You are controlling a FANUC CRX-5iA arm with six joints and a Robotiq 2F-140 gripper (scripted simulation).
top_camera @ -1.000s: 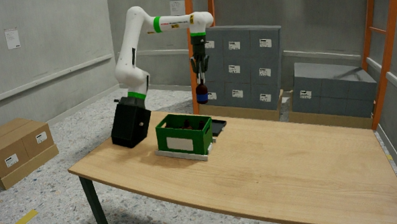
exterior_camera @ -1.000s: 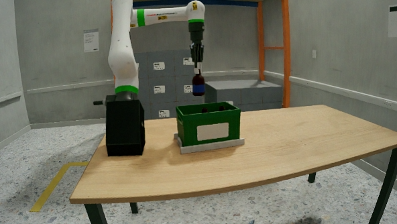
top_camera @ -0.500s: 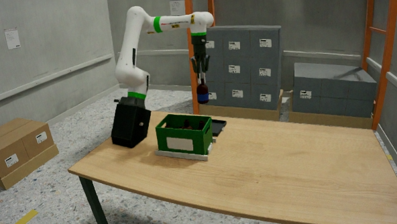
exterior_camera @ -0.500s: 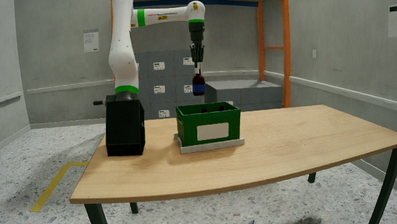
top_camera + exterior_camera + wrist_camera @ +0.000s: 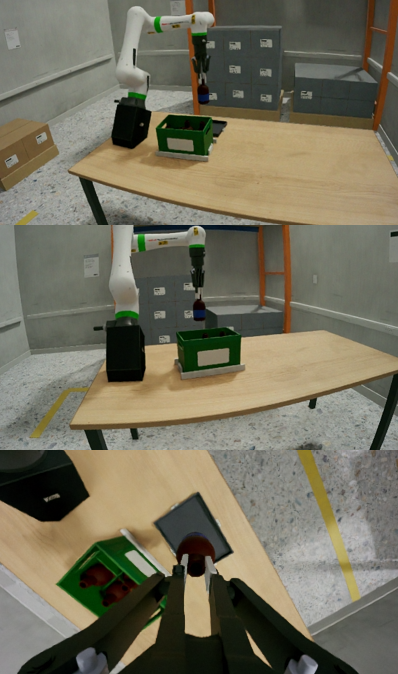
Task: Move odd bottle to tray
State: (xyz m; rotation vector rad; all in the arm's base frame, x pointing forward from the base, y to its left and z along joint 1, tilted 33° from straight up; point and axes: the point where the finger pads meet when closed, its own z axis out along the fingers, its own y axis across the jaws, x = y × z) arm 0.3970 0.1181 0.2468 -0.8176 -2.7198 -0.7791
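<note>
Now: the brown bottle 9 cm below my hand. Also, from my hand: green crate (2 cm ahead, 28 cm to the right, 27 cm below); dark tray (34 cm below).
</note>
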